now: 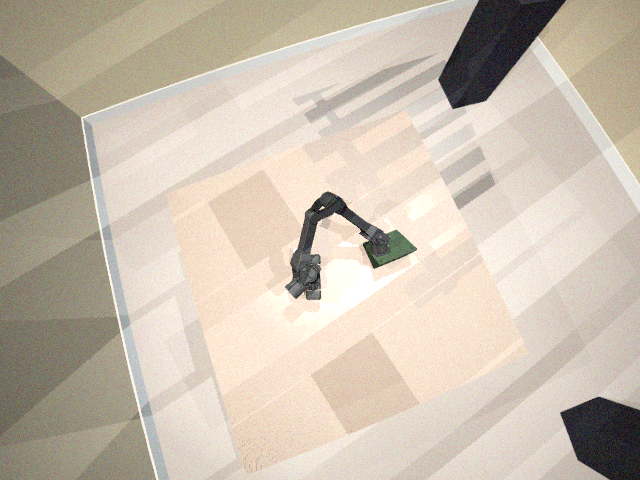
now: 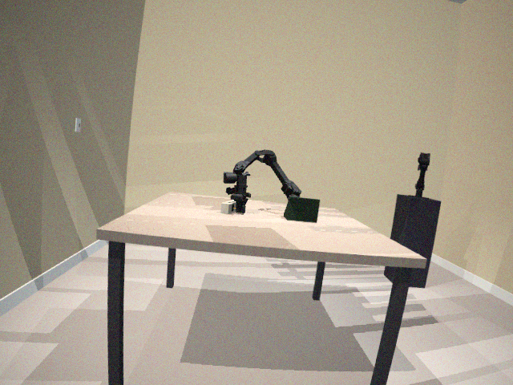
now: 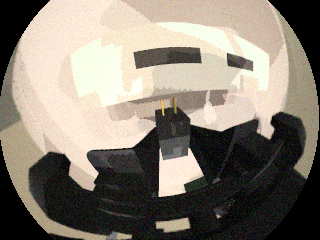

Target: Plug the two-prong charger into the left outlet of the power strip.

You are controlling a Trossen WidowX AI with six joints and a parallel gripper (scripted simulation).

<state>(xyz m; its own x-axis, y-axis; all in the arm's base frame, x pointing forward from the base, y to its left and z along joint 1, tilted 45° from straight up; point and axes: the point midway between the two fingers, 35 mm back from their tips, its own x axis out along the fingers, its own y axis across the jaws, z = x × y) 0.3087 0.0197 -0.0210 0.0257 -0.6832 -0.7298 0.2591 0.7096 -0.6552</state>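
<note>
Right now the dark charger is 2 cm ahead of my gripper tip and 1 cm above it.
</note>
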